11 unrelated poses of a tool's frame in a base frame.
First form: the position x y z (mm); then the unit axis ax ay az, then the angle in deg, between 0 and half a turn.
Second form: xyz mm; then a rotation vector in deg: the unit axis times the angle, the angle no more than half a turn. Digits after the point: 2 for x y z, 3 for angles.
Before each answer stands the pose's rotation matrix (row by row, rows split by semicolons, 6 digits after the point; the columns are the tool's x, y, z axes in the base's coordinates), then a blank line. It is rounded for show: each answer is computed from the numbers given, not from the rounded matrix.
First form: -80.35, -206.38, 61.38, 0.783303, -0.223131, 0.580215, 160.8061
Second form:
0.248608 -0.530597 0.810346; -0.149087 -0.847604 -0.509254; 0.957062 0.005792 -0.289827

-80.35, -206.38, 61.38, 125.960, -35.881, 93.302
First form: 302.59, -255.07, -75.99, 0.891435, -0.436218, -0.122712, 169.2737
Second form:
0.592899 -0.748086 -0.298056; -0.793764 -0.605280 -0.059789; -0.135680 0.272035 -0.952674

302.59, -255.07, -75.99, 150.896, -73.840, -20.772
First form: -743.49, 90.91, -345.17, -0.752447, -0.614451, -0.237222, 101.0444
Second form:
0.483069 0.783740 -0.390379; 0.318084 0.258307 0.912195; 0.815762 -0.564826 -0.124515

-743.49, 90.91, -345.17, -76.031, -62.087, -23.970
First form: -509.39, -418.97, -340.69, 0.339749, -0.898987, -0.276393, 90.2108
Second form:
0.112175 -0.030163 -0.993231; -0.582945 0.807472 -0.090359; 0.804731 0.589135 0.072995

-509.39, -418.97, -340.69, 30.649, -81.098, -24.934
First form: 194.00, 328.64, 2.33, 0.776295, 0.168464, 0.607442, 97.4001
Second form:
0.551454 -0.454761 0.699350; 0.750004 -0.096762 -0.654317; 0.365228 0.885341 0.287713

194.00, 328.64, 2.33, 75.611, 16.408, 59.165
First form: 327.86, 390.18, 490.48, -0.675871, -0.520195, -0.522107, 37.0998
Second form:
0.890049 0.386103 -0.242357; -0.243772 0.852360 0.462664; 0.385212 -0.352714 0.852763

327.86, 390.18, 490.48, -25.075, -19.299, -19.370
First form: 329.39, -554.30, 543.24, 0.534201, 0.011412, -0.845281, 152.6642
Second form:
-0.349457 0.399669 -0.847434; -0.376645 -0.888085 -0.263523; -0.857915 0.227092 0.460880

329.39, -554.30, 543.24, 81.553, 1.742, -129.044
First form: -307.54, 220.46, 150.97, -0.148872, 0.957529, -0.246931, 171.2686
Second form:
-0.944342 -0.245962 0.218452; -0.320931 0.834688 -0.447548; -0.072259 -0.492746 -0.867168

-307.54, 220.46, 150.97, -25.497, 163.995, -42.292
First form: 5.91, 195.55, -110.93, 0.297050, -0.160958, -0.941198, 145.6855
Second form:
-0.664836 0.443283 -0.601244; -0.617890 -0.778650 0.109163; -0.419768 0.444078 0.791574

5.91, 195.55, -110.93, 43.276, -23.449, -137.119
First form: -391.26, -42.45, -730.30, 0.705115, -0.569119, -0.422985, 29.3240
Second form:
0.935572 0.155736 -0.316942; -0.258576 0.913367 -0.314482; 0.240508 0.376174 0.894790

-391.26, -42.45, -730.30, 20.677, -16.689, -12.404
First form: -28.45, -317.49, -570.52, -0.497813, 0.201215, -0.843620, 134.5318
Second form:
-0.279691 0.430969 0.857927; -0.771799 -0.632423 0.066077; 0.571050 -0.643666 0.509505

-28.45, -317.49, -570.52, -66.972, 27.070, -113.494
